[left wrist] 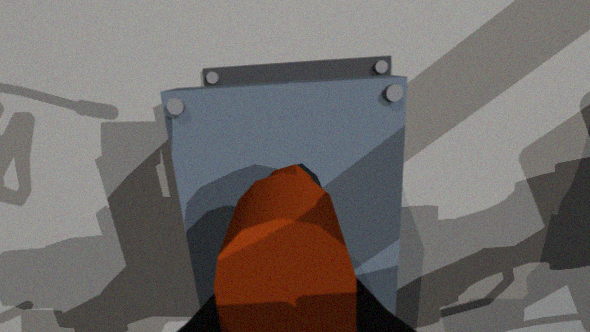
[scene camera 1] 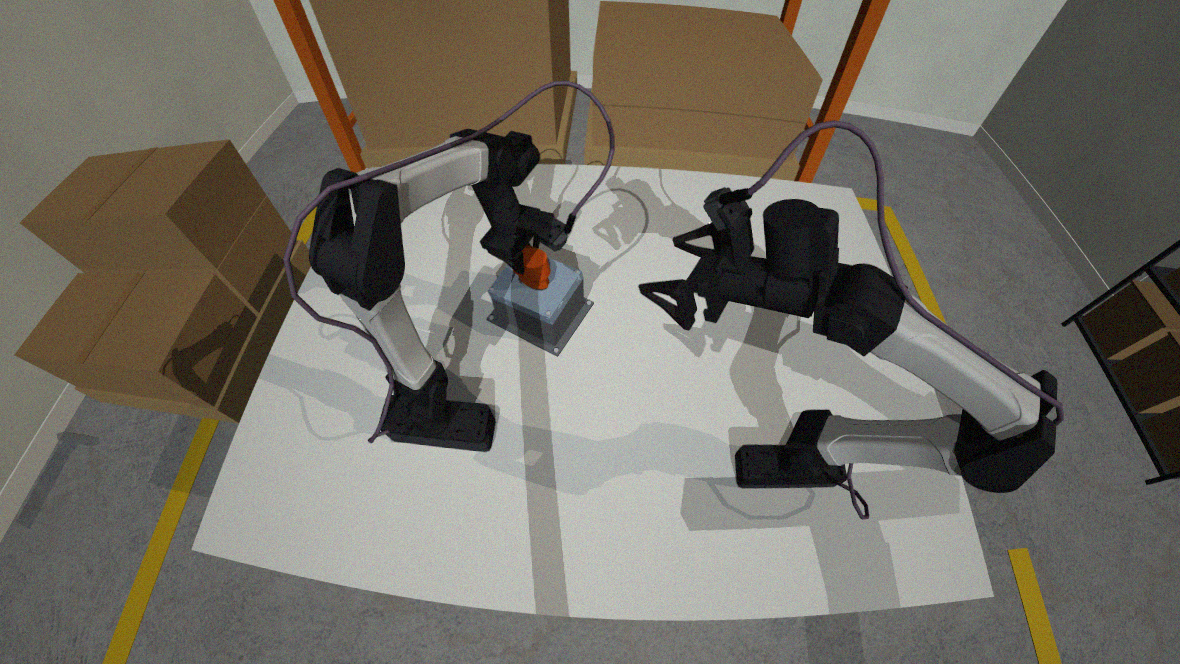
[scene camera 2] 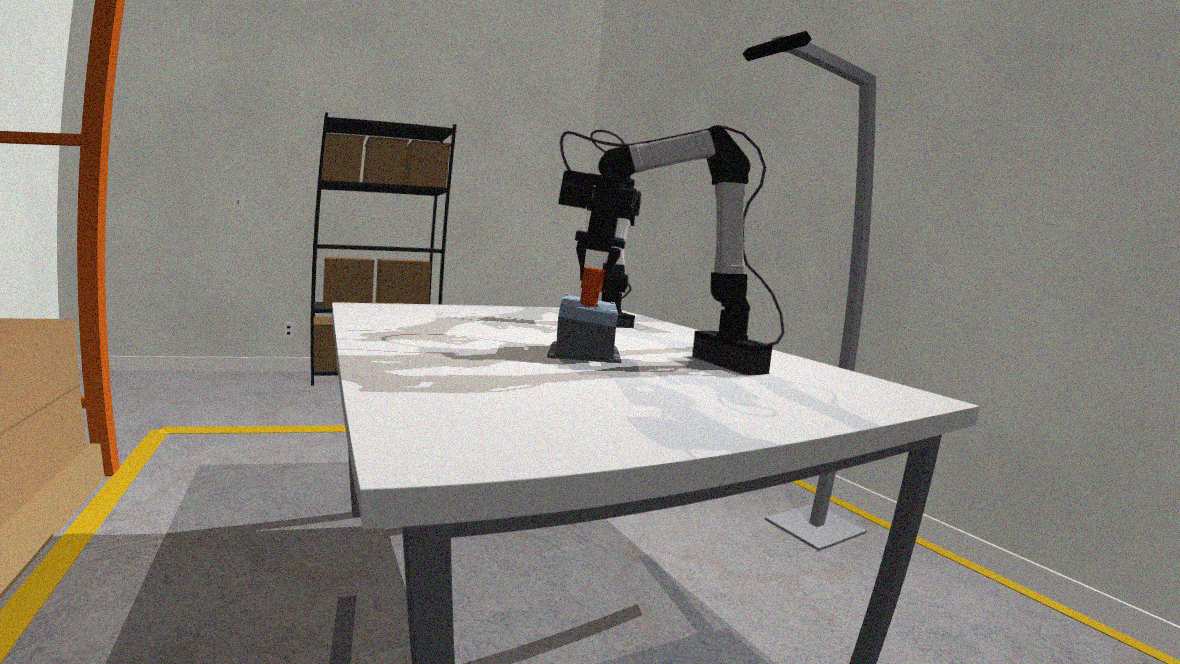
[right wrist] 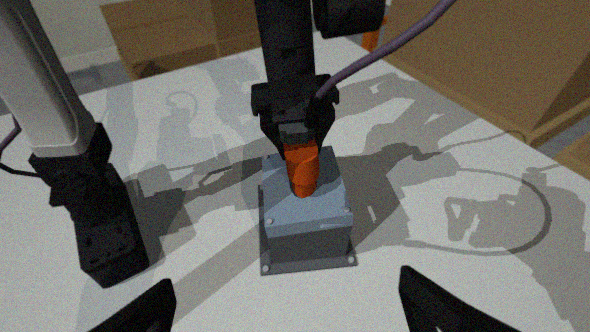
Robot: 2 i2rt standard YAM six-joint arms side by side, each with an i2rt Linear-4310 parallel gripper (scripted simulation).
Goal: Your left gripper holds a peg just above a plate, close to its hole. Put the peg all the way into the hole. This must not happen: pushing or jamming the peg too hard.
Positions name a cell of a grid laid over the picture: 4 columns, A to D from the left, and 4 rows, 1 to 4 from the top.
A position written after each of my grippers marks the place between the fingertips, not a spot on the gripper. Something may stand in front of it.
Scene:
My left gripper shows in the left wrist view (B4), in scene camera 1 (B2), in scene camera 2 (C2) and in the right wrist view (C2). An orange peg shows in the left wrist view (B4), in scene camera 1 (B2), in scene camera 2 (C2) and in the right wrist view (C2).

